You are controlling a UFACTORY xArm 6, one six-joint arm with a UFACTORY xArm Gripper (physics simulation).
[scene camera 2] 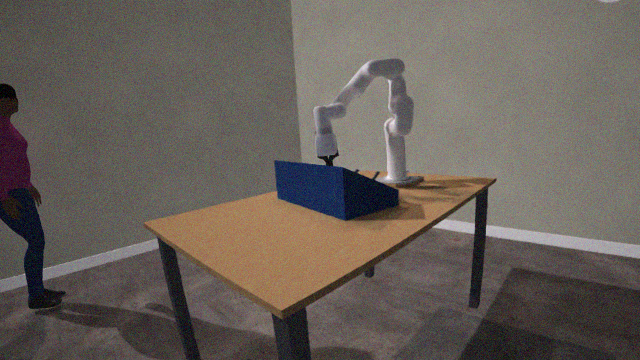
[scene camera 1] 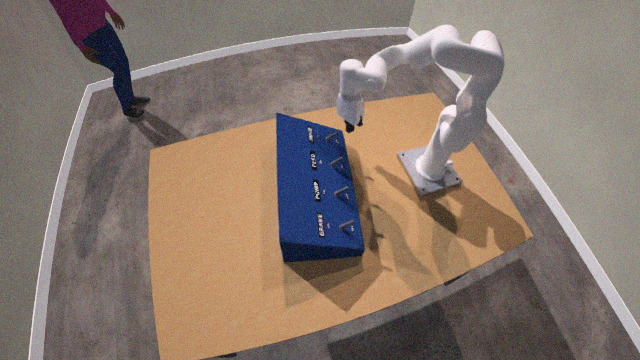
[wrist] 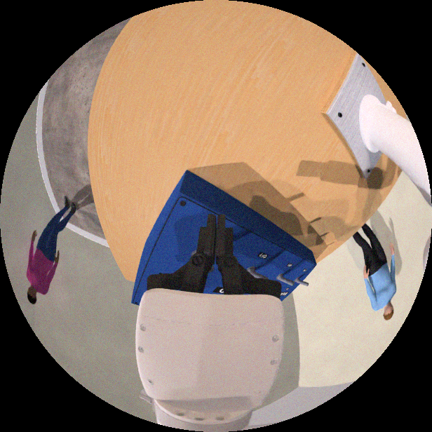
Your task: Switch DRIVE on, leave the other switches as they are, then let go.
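Pixels of known places: gripper, fingertip midpoint: (scene camera 1: 350, 130); arm's base at its link origin: (scene camera 2: 397, 178) (scene camera 1: 430, 168).
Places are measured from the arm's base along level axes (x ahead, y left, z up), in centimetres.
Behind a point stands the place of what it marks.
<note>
A blue sloped switch panel (scene camera 1: 300, 200) @(x 54.9, y 8.9, z 12.4 cm) (scene camera 2: 310, 187) @(x 60.5, y 2.0, z 6.5 cm) (wrist: 165, 250) stands on the table. In scene camera 1 the DRIVE lever (scene camera 1: 332, 136) @(x 37.0, y -16.7, z 8.9 cm) is at its far end, followed by the FEED lever (scene camera 1: 336, 162) @(x 39.1, y -4.9, z 8.8 cm), PUMP lever (scene camera 1: 341, 191) @(x 41.0, y 6.8, z 9.1 cm) and BRAKE lever (scene camera 1: 346, 226) @(x 43.2, y 18.9, z 8.8 cm). All four show a similar slant on the side near the robot base, away from the name labels. My gripper (scene camera 1: 352, 129) @(x 29.3, y -18.8, z 8.1 cm) (scene camera 2: 329, 164) @(x 29.3, y -18.8, z 8.1 cm) (wrist: 216, 222) is shut and empty, above the panel's DRIVE end. In scene camera 1 its tips look apart from the DRIVE lever. In the wrist view the fingers hide that lever.
The wooden table (scene camera 1: 215, 225) @(x 84.6, y 3.7, z -2.1 cm) (scene camera 2: 280, 260) @(x 96.2, y 30.8, z -2.1 cm) (wrist: 200, 75) carries the panel and the robot's base plate (scene camera 1: 410, 162) @(x 7.2, y -4.6, z 0.0 cm) (wrist: 350, 107). A person in pink (scene camera 1: 82, 22) (scene camera 2: 12, 155) (wrist: 42, 267) stands beyond the table. A person in blue (wrist: 381, 282) shows at the wrist view's right.
</note>
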